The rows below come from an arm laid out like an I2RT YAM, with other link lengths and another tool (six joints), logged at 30 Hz.
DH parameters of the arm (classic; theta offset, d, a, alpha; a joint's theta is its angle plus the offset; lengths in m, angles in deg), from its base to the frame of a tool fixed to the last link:
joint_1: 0 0.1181 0.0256 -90
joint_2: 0 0 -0.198 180
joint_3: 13.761 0 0.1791 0
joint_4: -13.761 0.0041 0.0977 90
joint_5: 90 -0.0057 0 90
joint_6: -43.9 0.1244 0.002 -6
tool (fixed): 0 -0.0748 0 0
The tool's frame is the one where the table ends.
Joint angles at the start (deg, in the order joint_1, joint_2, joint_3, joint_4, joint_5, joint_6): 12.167, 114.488, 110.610, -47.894, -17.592, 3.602
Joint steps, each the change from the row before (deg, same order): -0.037, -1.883, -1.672, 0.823, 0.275, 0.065; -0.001, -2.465, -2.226, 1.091, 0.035, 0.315; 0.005, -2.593, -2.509, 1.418, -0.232, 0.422; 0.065, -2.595, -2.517, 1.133, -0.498, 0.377; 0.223, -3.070, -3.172, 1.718, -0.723, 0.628; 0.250, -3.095, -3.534, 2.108, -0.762, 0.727; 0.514, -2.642, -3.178, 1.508, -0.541, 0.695; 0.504, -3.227, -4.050, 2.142, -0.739, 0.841
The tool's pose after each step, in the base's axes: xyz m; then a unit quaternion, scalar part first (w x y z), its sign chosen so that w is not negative. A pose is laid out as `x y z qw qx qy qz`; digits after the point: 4 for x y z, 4 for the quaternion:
0.3680 0.0936 0.2287 0.2450 -0.9118 0.2632 -0.1984
0.3625 0.0923 0.2349 0.2506 -0.9082 0.2635 -0.2073
0.3567 0.0912 0.2409 0.2589 -0.9039 0.2631 -0.2159
0.3499 0.0906 0.2460 0.2679 -0.9006 0.2615 -0.2211
0.3419 0.0908 0.2514 0.2807 -0.8960 0.2587 -0.2269
0.3339 0.0911 0.2555 0.2942 -0.8911 0.2559 -0.2324
0.3258 0.0927 0.2571 0.3040 -0.8884 0.2529 -0.2330
0.3162 0.0940 0.2582 0.3167 -0.8846 0.2494 -0.2346

